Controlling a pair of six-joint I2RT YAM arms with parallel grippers.
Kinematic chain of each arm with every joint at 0, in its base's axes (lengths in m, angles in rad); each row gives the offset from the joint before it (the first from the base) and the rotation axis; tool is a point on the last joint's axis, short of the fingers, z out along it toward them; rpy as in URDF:
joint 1: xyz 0 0 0.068 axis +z
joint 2: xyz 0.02 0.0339 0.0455 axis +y
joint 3: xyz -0.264 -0.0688 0 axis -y
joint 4: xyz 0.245 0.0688 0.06 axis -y
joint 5: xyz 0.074 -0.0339 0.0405 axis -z
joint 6: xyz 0.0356 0 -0.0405 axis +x
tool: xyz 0 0 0 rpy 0 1.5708 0
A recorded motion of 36 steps. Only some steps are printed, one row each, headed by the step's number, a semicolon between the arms.
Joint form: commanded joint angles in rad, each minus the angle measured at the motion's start. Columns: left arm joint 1, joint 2, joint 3, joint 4, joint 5, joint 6; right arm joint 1, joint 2, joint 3, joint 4, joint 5, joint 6.
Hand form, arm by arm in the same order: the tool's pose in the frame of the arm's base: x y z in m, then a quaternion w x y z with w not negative. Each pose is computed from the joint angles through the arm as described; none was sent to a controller.
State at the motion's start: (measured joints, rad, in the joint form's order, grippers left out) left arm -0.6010 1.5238 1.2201 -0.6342 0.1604 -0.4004; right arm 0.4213 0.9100 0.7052 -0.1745 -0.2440 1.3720
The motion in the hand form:
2: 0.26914 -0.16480 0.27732 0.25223 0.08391 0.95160 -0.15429; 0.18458 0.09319 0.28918 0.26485 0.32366 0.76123 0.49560
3: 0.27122 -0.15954 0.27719 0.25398 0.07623 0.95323 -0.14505; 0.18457 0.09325 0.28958 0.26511 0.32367 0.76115 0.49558
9: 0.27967 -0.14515 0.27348 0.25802 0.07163 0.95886 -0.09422; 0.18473 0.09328 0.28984 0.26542 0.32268 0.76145 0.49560
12: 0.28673 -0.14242 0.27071 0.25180 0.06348 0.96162 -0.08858; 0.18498 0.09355 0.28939 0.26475 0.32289 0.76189 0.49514
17: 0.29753 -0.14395 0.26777 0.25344 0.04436 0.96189 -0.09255; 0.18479 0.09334 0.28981 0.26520 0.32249 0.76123 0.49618
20: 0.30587 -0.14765 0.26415 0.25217 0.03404 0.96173 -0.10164; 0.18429 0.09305 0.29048 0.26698 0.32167 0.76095 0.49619
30: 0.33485 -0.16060 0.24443 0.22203 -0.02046 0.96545 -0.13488; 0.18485 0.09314 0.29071 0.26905 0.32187 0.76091 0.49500
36: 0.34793 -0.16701 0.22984 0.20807 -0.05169 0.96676 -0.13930; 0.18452 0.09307 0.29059 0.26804 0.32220 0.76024 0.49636
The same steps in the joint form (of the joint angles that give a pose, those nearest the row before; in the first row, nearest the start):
2: 0.0575 -0.0220 0.0057 -0.0623 -0.1077 0.0165; 0.0066 -0.0188 -0.0087 -0.0191 0.0119 0.0162
3: 0.0738 -0.0236 0.0052 -0.0692 -0.1204 0.0206; 0.0070 -0.0188 -0.0072 -0.0202 0.0127 0.0162
9: 0.1188 -0.0089 0.0129 -0.0989 -0.1908 0.0760; 0.0067 -0.0180 -0.0061 -0.0203 0.0116 0.0142
12: 0.1365 0.0164 0.0297 -0.1066 -0.1914 0.0764; 0.0074 -0.0161 -0.0065 -0.0198 0.0118 0.0145
17: 0.1472 0.0543 0.0541 -0.0871 -0.1903 0.0471; 0.0066 -0.0178 -0.0065 -0.0188 0.0106 0.0147
20: 0.1495 0.0881 0.0734 -0.0677 -0.1777 0.0245; 0.0067 -0.0209 -0.0058 -0.0203 0.0123 0.0124
30: 0.1577 0.2244 0.1525 -0.0368 -0.1196 -0.0962; 0.0066 -0.0185 -0.0041 -0.0193 0.0164 0.0101
36: 0.1576 0.2941 0.1834 -0.0179 -0.1153 -0.1614; 0.0066 -0.0203 -0.0058 -0.0178 0.0144 0.0132

